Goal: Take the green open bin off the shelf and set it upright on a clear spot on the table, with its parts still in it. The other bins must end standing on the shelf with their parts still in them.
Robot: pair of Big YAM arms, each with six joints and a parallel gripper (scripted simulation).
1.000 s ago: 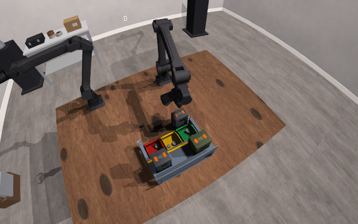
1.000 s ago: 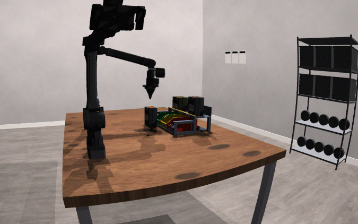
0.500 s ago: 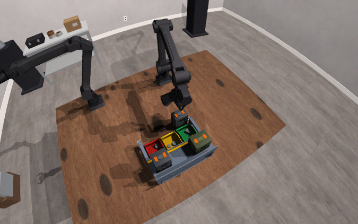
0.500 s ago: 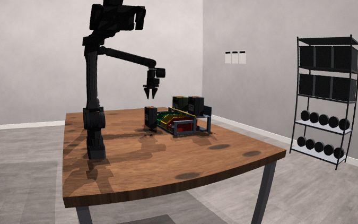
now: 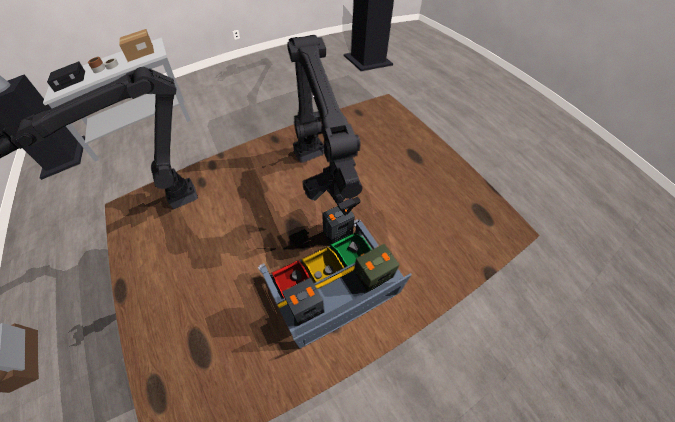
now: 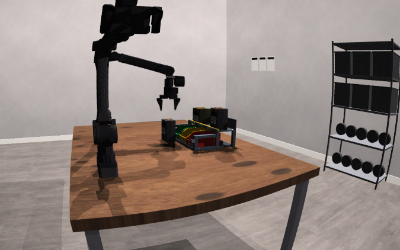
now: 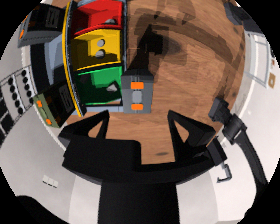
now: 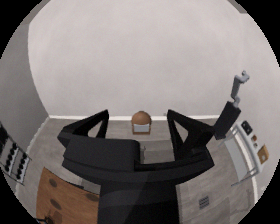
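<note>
Now: the black box 13 cm below my left hand. From my left hand the other things lie so: olive lidded box 23 cm ahead, 5 cm below, 1 cm to the left; then yellow bin 15 cm below, 14 cm ahead, 11 cm to the right; then green open bin 15 cm below, 13 cm ahead.
</note>
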